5 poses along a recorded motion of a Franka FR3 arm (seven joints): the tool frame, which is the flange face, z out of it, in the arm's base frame.
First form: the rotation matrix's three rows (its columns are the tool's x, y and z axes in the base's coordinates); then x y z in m. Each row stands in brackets.
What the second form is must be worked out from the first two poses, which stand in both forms.
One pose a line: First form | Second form
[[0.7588 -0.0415 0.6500], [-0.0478 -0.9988 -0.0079], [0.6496 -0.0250 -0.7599]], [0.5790 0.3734 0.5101] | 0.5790 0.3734 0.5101 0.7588 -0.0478 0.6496 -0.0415 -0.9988 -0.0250
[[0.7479 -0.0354 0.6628], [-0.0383 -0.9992 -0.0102], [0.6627 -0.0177 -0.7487]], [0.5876 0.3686 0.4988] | 0.5876 0.3686 0.4988 0.7479 -0.0383 0.6627 -0.0354 -0.9992 -0.0177
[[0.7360 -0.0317 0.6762], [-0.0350 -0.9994 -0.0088], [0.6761 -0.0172 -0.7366]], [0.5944 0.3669 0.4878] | 0.5944 0.3669 0.4878 0.7360 -0.0350 0.6761 -0.0317 -0.9994 -0.0172
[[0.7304 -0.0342 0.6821], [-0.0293 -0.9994 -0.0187], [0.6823 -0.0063 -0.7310]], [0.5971 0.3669 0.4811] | 0.5971 0.3669 0.4811 0.7304 -0.0293 0.6823 -0.0342 -0.9994 -0.0063
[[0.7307 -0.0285 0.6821], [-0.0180 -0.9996 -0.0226], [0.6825 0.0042 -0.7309]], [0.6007 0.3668 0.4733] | 0.6007 0.3668 0.4733 0.7307 -0.0180 0.6825 -0.0285 -0.9996 0.0042
